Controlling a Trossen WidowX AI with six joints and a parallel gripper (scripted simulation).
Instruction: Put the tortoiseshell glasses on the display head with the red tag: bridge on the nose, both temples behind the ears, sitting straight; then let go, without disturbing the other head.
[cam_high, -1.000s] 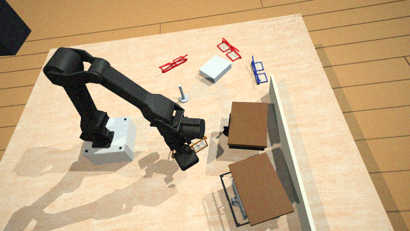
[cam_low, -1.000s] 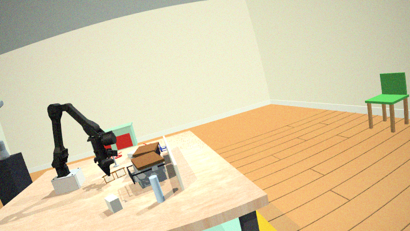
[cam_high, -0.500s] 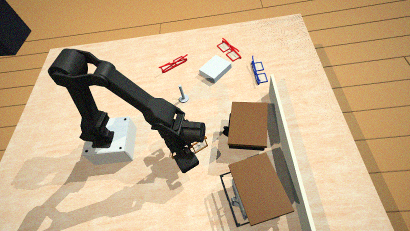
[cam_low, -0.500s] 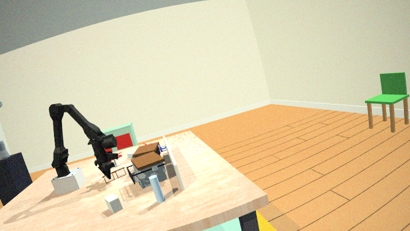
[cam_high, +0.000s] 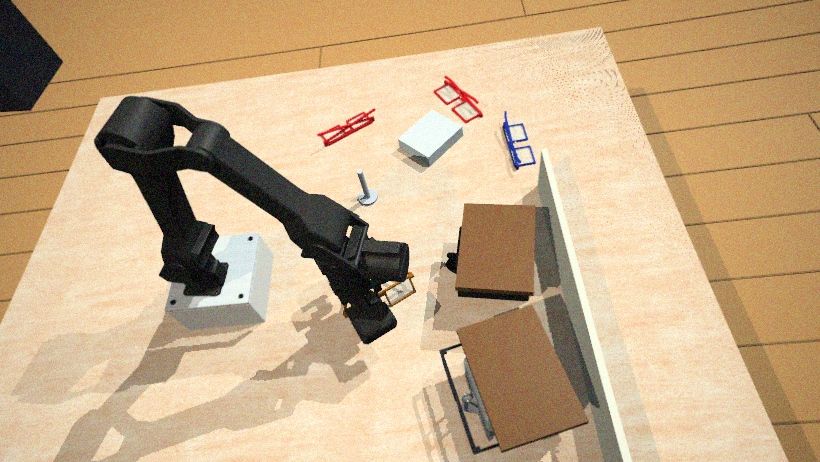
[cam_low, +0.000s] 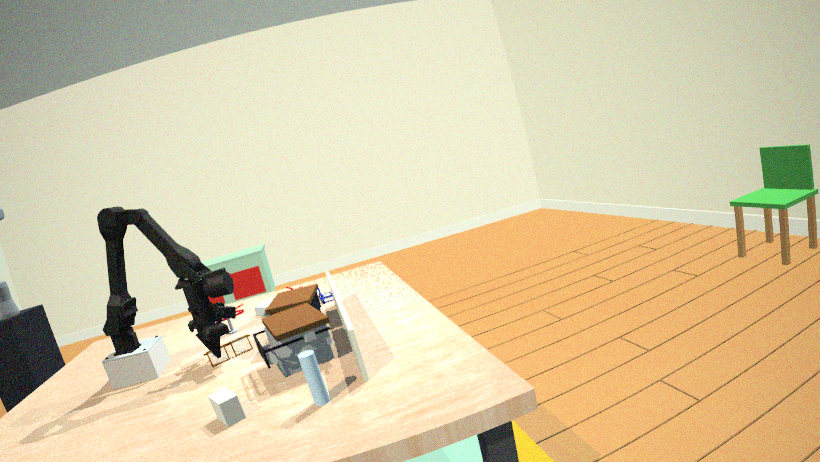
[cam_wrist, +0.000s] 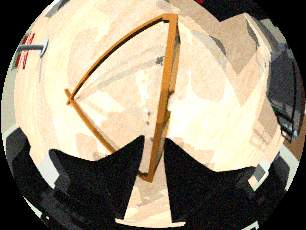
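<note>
Now: the white peg 27 cm to the left of my gripper tip, 3 cm behind it and 1 cm above it. The rest, counted from my gripper tip: pale blue cylinder (36 cm to the right, 30 cm ahead, 3 cm above); then white cube (34 cm to the right, 11 cm ahead, 1 cm above); then long white board (36 cm ahead, 4 cm above, 2 cm to the right).
</note>
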